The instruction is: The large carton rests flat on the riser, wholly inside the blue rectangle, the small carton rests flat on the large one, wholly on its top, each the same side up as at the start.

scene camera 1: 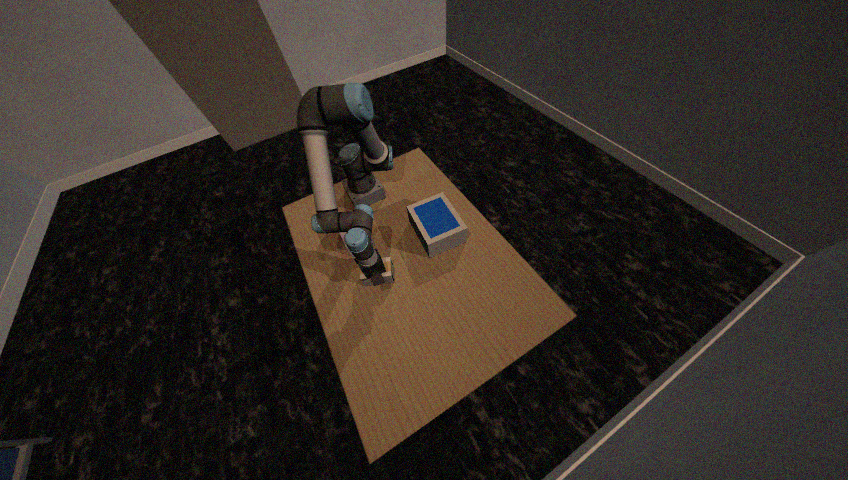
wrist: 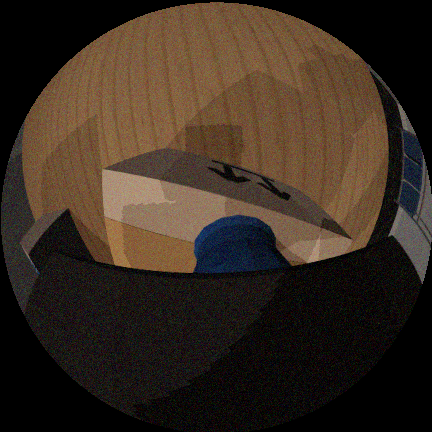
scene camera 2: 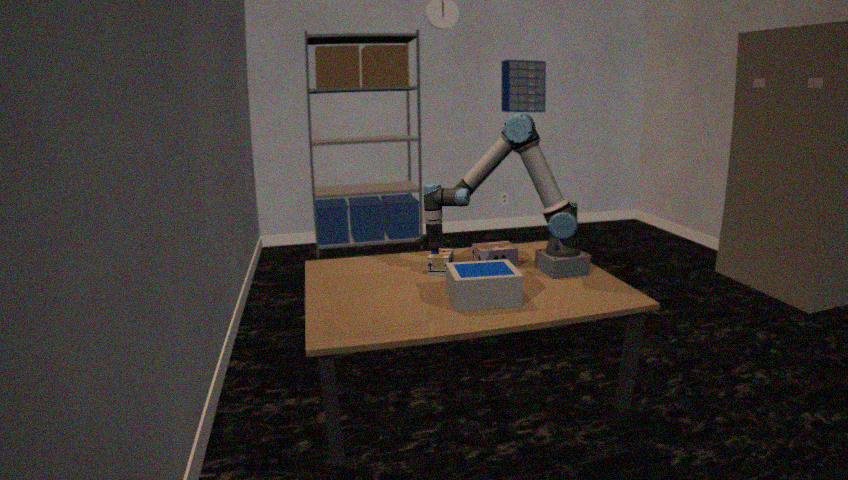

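Note:
The small carton (scene camera 1: 388, 267) (scene camera 2: 437, 261) (wrist: 160, 201) stands on the wooden table (scene camera 1: 444, 334) (scene camera 2: 367, 310) (wrist: 160, 80), left of the riser, arrows printed on one side. My suction cup (scene camera 1: 376, 273) (scene camera 2: 434, 250) (wrist: 238, 245) presses straight down on its top face and grips it. The grey riser (scene camera 1: 443, 243) (scene camera 2: 483, 293) carries the blue rectangle (scene camera 1: 435, 216) (scene camera 2: 483, 269), which has nothing on it. The large carton (scene camera 2: 494, 250) lies flat on the table behind the riser, beside the arm's base; the arm hides it in the overhead view.
The arm's base block (scene camera 1: 366, 194) (scene camera 2: 562, 264) is at the table's back edge. A shelf rack (scene camera 2: 308, 149) with boxes stands against the back wall. A tall brown cabinet (scene camera 2: 791, 179) stands at the right.

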